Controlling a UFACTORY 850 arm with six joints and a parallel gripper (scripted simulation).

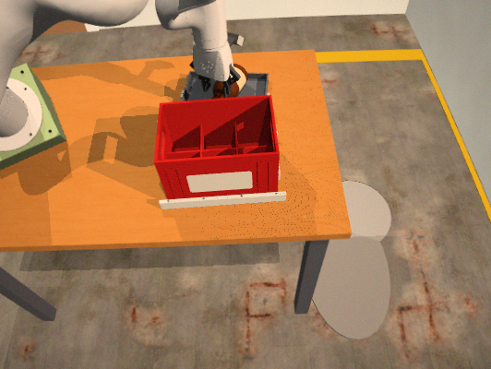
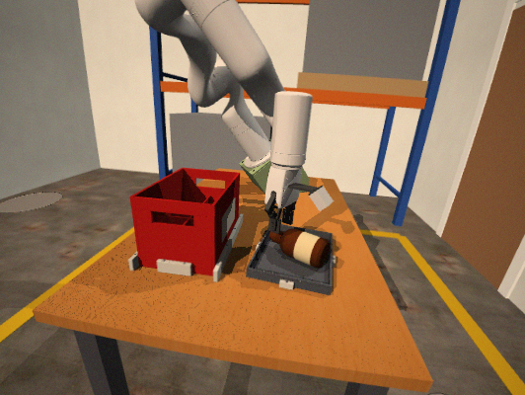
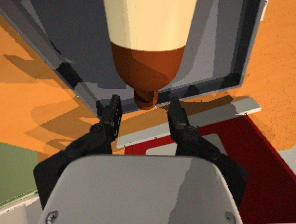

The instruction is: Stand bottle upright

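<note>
Right now the brown bottle is 50 mm below my hand, 40 mm to the left of it and 30 mm ahead of it. The rest, counted from my hand: red crate: 230 mm to the right, 50 mm behind; grey tray: 80 mm below, 40 mm to the left, 30 mm ahead.
</note>
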